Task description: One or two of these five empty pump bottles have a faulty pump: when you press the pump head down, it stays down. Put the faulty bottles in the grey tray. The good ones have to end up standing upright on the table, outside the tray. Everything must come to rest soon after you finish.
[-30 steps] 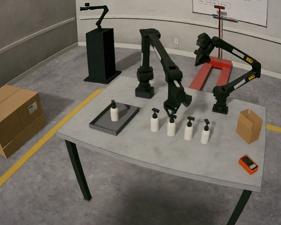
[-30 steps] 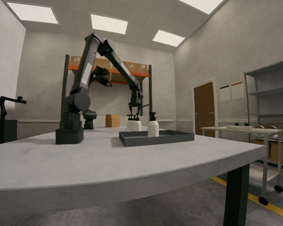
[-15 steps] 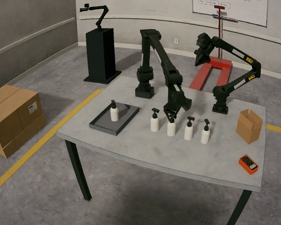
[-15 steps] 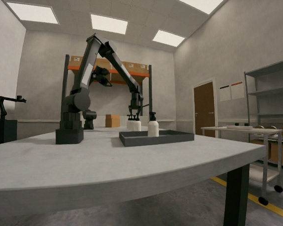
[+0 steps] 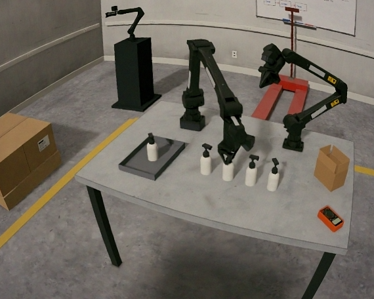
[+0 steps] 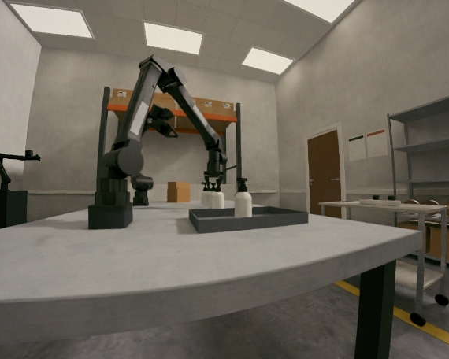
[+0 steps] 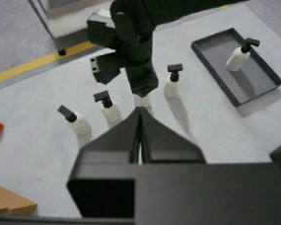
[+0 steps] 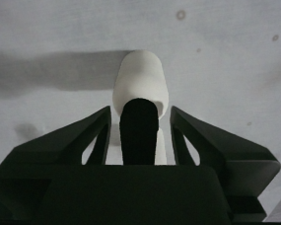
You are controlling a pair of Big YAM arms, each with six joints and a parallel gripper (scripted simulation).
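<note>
The grey tray is 2 cm behind my right hand, 38 cm to the right of it and 8 cm below it. The rest, counted from my right hand: orange multimeter: 16 cm ahead, 53 cm to the left, 8 cm below.
</note>
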